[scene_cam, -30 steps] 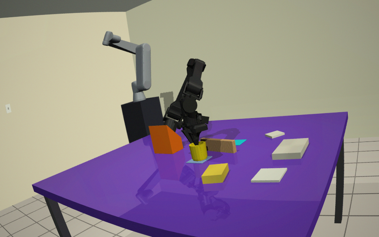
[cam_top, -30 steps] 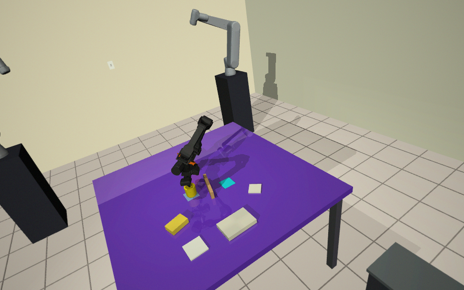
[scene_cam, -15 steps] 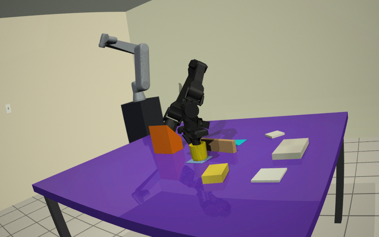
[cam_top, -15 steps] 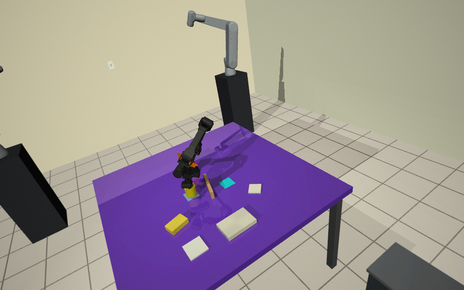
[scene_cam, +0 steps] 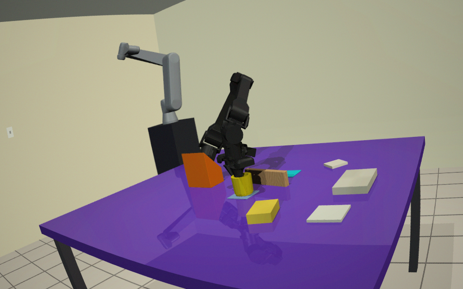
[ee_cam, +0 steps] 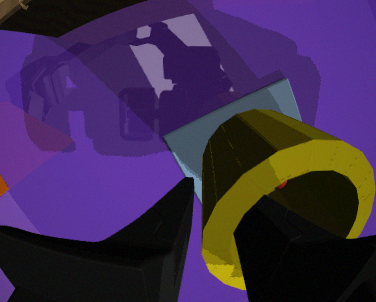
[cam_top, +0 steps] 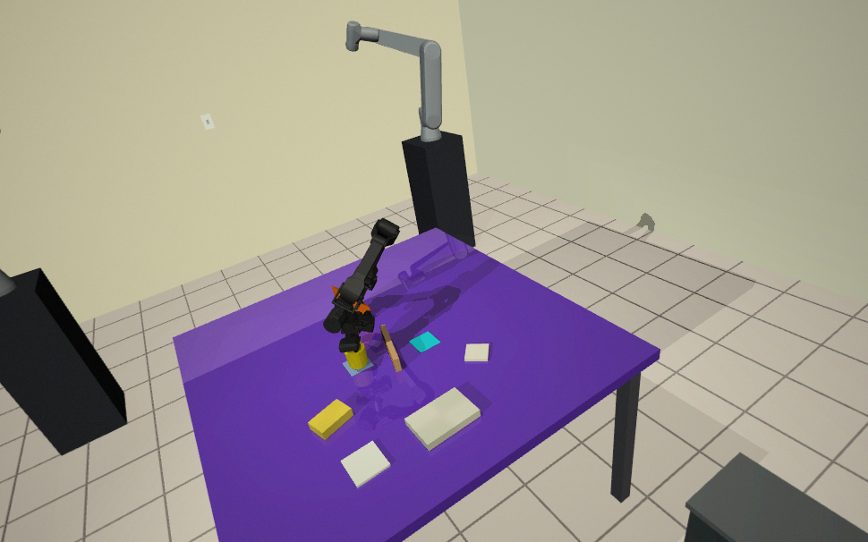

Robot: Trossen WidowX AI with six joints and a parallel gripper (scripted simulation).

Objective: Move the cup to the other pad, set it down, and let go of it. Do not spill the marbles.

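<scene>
Now: the teal pad 90 mm ahead of my gripper tip, 220 mm to the left of it and 50 mm below it. Round my gripper tip: yellow cup: 20 mm ahead, 20 mm to the right; then block: 200 mm ahead, 190 mm to the right, 20 mm below; then wooden bar: 60 mm ahead, 100 mm to the left, 20 mm below.
</scene>
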